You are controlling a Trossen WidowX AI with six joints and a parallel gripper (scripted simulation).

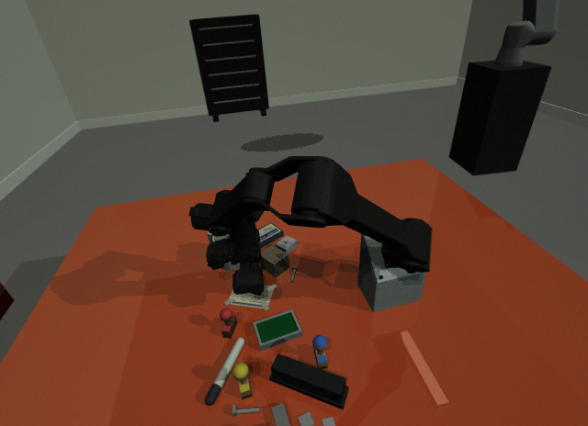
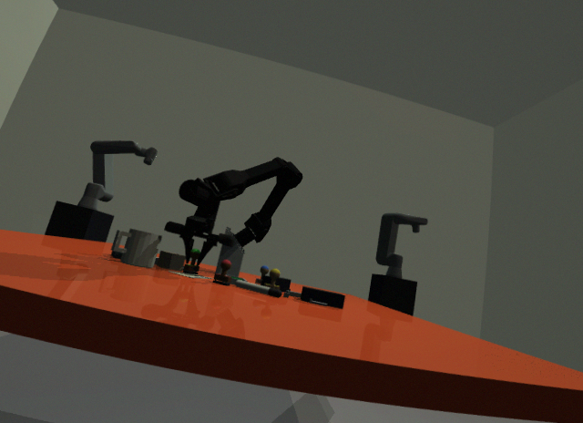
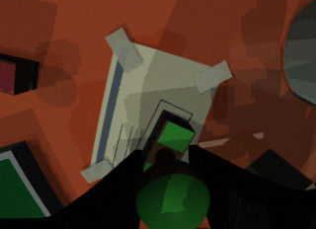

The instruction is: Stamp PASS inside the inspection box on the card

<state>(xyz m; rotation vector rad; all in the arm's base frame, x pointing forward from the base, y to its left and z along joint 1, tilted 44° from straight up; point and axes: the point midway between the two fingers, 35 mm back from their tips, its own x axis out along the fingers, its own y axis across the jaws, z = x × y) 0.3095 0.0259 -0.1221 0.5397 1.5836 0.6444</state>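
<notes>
The white card is 3 cm below my gripper tip, 1 cm to the left of it and 1 cm ahead of it. Round my gripper tip: green-knobbed stamp (right at my gripper tip); then red-knobbed stamp (10 cm to the left, 5 cm ahead, 1 cm below); then tan box (8 cm to the right, 6 cm behind, 1 cm below).
</notes>
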